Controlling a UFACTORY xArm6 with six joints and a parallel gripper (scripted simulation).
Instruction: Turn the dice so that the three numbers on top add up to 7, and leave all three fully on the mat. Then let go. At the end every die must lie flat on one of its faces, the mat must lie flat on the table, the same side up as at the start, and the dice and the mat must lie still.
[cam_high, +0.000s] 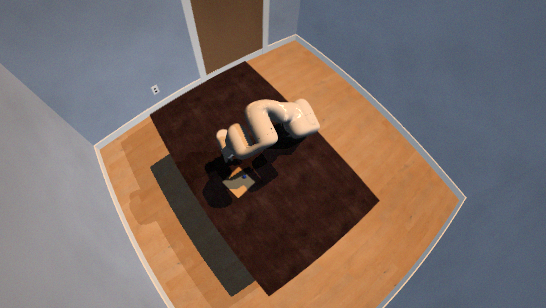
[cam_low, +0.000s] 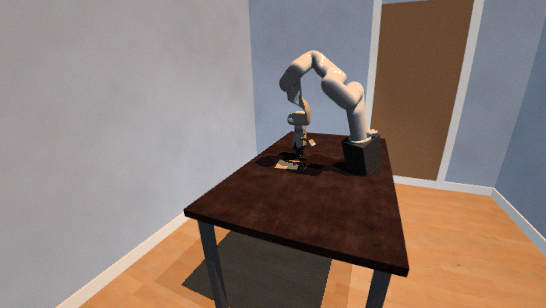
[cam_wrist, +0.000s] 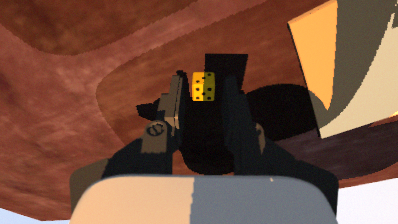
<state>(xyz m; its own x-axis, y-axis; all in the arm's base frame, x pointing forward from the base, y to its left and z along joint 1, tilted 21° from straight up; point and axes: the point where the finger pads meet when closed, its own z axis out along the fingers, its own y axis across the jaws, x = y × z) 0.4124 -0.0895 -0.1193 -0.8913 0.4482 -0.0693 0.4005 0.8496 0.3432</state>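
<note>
Right now my hand is 3 cm above the yellow die. The rest, counted from my hand: mat: 4 cm ahead, 15 cm to the left, 3 cm below; then blue die: 1 cm behind, 14 cm to the left, 2 cm below; then black die: 6 cm behind, 13 cm to the left, 3 cm below.
</note>
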